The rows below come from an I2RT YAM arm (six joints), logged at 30 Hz.
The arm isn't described. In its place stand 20 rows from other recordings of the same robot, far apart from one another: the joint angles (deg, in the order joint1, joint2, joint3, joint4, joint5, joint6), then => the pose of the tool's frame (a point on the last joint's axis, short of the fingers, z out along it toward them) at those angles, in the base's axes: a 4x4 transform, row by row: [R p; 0 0 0 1], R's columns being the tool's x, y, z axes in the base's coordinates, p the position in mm.
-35.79 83.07 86.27 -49.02 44.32 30.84 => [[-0.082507 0.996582 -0.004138 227.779], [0.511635 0.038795 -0.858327 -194.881], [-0.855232 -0.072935 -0.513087 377.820], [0 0 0 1]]
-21.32 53.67 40.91 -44.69 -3.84 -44.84 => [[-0.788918 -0.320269 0.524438 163.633], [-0.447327 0.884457 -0.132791 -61.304], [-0.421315 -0.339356 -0.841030 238.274], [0 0 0 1]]
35.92 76.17 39.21 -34.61 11.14 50.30 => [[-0.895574 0.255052 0.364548 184.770], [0.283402 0.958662 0.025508 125.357], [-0.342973 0.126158 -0.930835 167.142], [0 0 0 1]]
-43.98 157.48 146.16 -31.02 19.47 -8.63 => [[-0.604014 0.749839 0.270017 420.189], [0.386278 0.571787 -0.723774 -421.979], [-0.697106 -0.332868 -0.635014 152.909], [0 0 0 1]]
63.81 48.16 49.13 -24.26 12.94 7.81 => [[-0.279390 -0.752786 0.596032 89.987], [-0.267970 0.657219 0.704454 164.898], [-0.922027 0.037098 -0.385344 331.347], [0 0 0 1]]
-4.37 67.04 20.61 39.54 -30.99 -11.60 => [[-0.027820 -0.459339 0.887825 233.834], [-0.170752 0.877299 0.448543 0.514], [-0.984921 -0.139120 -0.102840 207.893], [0 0 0 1]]
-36.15 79.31 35.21 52.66 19.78 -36.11 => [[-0.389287 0.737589 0.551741 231.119], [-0.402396 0.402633 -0.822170 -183.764], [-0.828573 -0.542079 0.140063 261.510], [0 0 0 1]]
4.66 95.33 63.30 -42.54 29.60 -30.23 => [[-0.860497 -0.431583 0.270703 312.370], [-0.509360 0.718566 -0.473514 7.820], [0.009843 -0.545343 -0.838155 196.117], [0 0 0 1]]
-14.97 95.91 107.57 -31.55 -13.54 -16.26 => [[-0.326288 -0.055116 0.943662 366.485], [-0.194532 0.980845 -0.009975 -89.366], [-0.925037 -0.186827 -0.330760 447.424], [0 0 0 1]]
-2.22 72.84 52.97 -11.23 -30.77 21.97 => [[-0.629976 -0.181976 0.754994 282.965], [0.346118 0.804484 0.482709 7.257], [-0.695222 0.565412 -0.443820 284.882], [0 0 0 1]]
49.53 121.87 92.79 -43.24 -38.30 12.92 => [[-0.763541 -0.562710 -0.316802 264.660], [-0.624593 0.518957 0.583581 344.201], [-0.163980 0.643460 -0.747709 173.939], [0 0 0 1]]
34.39 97.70 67.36 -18.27 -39.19 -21.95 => [[-0.281707 -0.957230 0.065973 287.915], [-0.543894 0.215952 0.810891 224.327], [-0.790456 0.192551 -0.581467 226.930], [0 0 0 1]]
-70.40 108.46 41.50 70.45 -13.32 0.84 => [[0.032727 0.839184 0.542862 129.541], [-0.049379 0.543847 -0.837730 -339.342], [-0.998244 0.000610 0.059237 168.557], [0 0 0 1]]
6.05 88.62 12.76 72.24 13.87 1.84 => [[-0.058401 0.137532 0.988774 239.583], [0.025157 0.990353 -0.136266 16.811], [-0.997976 0.016917 -0.061298 147.651], [0 0 0 1]]
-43.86 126.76 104.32 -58.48 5.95 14.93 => [[-0.507369 0.860736 0.041350 318.024], [0.842963 0.505708 -0.183502 -310.732], [-0.178858 -0.058247 -0.982149 178.904], [0 0 0 1]]
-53.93 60.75 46.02 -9.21 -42.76 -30.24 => [[-0.321283 0.076747 0.943868 157.739], [-0.186947 0.971955 -0.142666 -175.501], [-0.928347 -0.222290 -0.297925 298.940], [0 0 0 1]]
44.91 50.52 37.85 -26.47 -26.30 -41.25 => [[0.241679 -0.953585 0.179631 120.938], [-0.593704 0.001112 0.804683 142.831], [-0.767533 -0.301122 -0.565878 255.216], [0 0 0 1]]
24.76 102.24 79.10 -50.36 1.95 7.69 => [[-0.917682 -0.289606 0.272008 323.744], [-0.275977 0.957129 0.087983 147.983], [-0.285827 0.005672 -0.958264 225.327], [0 0 0 1]]
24.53 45.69 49.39 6.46 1.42 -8.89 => [[0.219259 -0.363332 0.905492 167.824], [-0.069757 0.919862 0.385989 75.619], [-0.973170 -0.147796 0.176343 397.428], [0 0 0 1]]
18.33 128.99 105.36 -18.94 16.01 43.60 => [[-0.540538 0.363568 0.758707 491.301], [0.519223 0.853740 -0.039188 152.425], [-0.661986 0.372756 -0.650252 202.254], [0 0 0 1]]
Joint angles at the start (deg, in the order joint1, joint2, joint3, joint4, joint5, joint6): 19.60, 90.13, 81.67, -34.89, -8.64, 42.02
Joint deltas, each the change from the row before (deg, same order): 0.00, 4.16, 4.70, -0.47, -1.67, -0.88; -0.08, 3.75, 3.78, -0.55, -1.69, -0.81; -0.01, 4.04, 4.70, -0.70, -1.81, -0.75; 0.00, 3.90, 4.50, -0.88, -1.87, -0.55; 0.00, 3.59, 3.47, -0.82, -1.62, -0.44; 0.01, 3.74, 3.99, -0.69, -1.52, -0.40; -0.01, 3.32, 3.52, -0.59, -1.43, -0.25; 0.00, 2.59, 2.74, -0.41, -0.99, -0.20
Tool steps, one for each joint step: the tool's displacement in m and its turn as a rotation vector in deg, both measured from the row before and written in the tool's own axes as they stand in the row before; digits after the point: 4 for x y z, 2 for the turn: -0.0112, 0.0089, 0.0125, -1.30, 1.06, -0.89; -0.0084, 0.0048, 0.0133, -0.91, 1.44, -0.66; -0.0103, 0.0066, 0.0129, -1.36, 1.19, -0.73; -0.0091, 0.0048, 0.0131, -1.28, 1.39, -0.48; -0.0060, 0.0009, 0.0146, -0.70, 1.72, -0.17; -0.0074, 0.0015, 0.0142, -0.94, 1.28, -0.27; -0.0063, 0.0004, 0.0129, -0.90, 1.16, -0.11; -0.0048, -0.0003, 0.0101, -0.63, 0.80, -0.11
